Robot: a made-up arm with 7 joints. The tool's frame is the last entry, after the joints.
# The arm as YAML. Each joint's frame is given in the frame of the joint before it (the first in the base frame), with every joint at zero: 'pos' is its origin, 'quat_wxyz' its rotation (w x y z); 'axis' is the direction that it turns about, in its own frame. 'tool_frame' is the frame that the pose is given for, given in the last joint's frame.
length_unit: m
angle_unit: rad
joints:
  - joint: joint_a
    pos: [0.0, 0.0, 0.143]
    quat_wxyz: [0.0, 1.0, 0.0, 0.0]
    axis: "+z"
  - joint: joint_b
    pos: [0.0, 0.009, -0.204]
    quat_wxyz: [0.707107, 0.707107, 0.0, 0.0]
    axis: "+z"
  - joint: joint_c
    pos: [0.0, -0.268, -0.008]
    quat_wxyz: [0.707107, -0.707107, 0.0, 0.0]
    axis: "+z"
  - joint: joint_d
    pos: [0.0, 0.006, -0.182]
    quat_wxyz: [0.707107, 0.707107, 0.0, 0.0]
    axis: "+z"
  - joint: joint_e
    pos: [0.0, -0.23, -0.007]
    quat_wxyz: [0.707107, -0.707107, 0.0, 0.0]
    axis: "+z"
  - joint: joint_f
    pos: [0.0, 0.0, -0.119]
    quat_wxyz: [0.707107, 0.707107, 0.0, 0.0]
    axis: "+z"
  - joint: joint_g
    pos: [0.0, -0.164, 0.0]
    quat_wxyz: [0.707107, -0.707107, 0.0, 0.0]
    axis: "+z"
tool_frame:
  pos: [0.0, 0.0, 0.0]
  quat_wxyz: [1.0, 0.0, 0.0, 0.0]
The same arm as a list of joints. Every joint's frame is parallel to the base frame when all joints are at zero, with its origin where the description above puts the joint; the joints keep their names.
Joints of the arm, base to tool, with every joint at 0 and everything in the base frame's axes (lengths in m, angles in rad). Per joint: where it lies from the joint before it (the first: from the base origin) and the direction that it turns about. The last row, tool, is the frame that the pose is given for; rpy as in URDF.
joint_a: xyz 0 0 0.143 axis -z
joint_b: xyz 0 -0.009 0.204 axis +y
joint_c: xyz 0 -0.008 0.268 axis -z
joint_d: xyz 0 -0.006 0.182 axis +y
joint_e: xyz 0 -0.007 0.23 axis -z
joint_f: xyz 0 0 0.119 axis +y
joint_g: xyz 0 0 0.164 axis -z
tool: xyz 0 0 0 rpy 3.1416 0 0

